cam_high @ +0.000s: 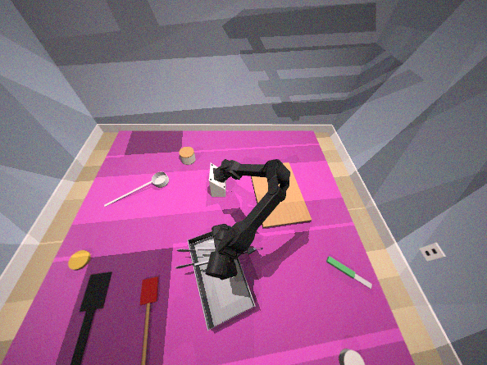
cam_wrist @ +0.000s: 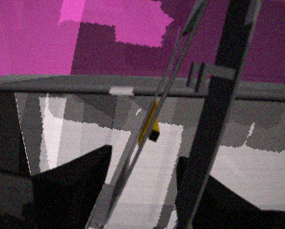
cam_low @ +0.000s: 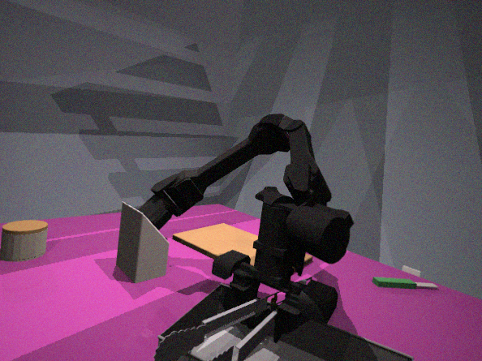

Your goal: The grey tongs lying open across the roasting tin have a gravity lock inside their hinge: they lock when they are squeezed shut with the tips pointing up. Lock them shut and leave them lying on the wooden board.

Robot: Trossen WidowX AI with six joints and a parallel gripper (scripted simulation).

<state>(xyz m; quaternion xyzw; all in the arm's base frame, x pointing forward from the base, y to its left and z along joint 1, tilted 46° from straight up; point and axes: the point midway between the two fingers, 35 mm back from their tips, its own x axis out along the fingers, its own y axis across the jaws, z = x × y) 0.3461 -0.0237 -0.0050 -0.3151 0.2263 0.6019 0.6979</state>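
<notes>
Right now my gripper tip is 10 mm past the yellow piece, 40 mm to the right of it and 40 mm below it. Round my gripper tip: red spatula: 130 mm ahead, 290 mm to the right, 20 mm below; then wooden board: 270 mm behind, 320 mm to the left, 20 mm below; then roasting tin: 50 mm ahead, 30 mm to the right.
</notes>
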